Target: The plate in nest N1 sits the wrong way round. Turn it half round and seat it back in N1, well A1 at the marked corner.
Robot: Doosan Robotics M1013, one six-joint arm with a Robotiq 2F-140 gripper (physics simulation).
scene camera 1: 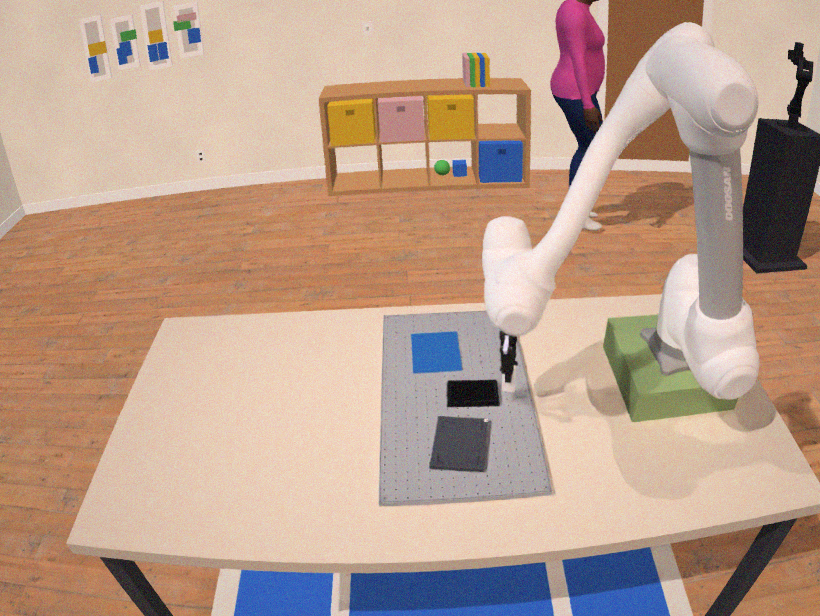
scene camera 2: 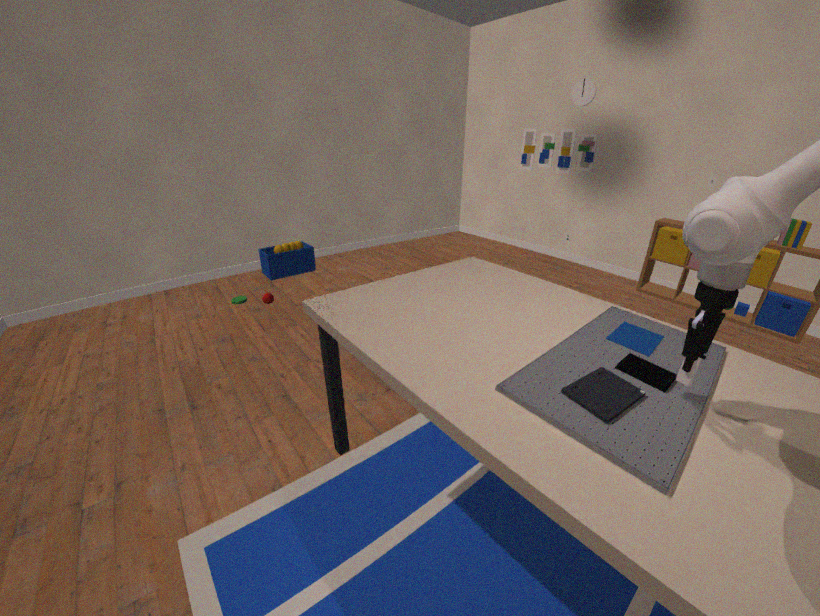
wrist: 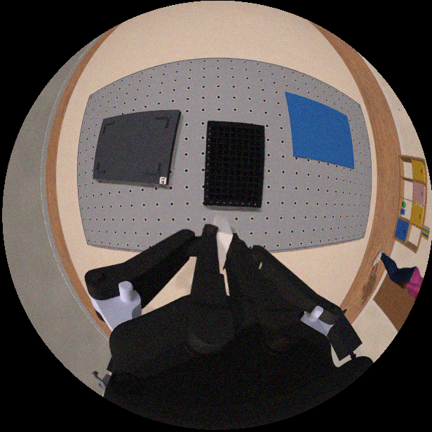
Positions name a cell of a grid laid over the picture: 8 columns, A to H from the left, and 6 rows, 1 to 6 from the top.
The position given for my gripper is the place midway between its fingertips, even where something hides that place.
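You'd see my gripper (scene camera 2: G4) here, and it's also visible in scene camera 1 (scene camera 1: E4) and the wrist view (wrist: E4). There's a blue rectangle (scene camera 1: E4), plus a dark grey nest (scene camera 1: E5) that's visible in the wrist view (wrist: C2) too. And there's a black well plate (scene camera 1: E4); I can also see the plate in the wrist view (wrist: E3) and in scene camera 2 (scene camera 2: G4).
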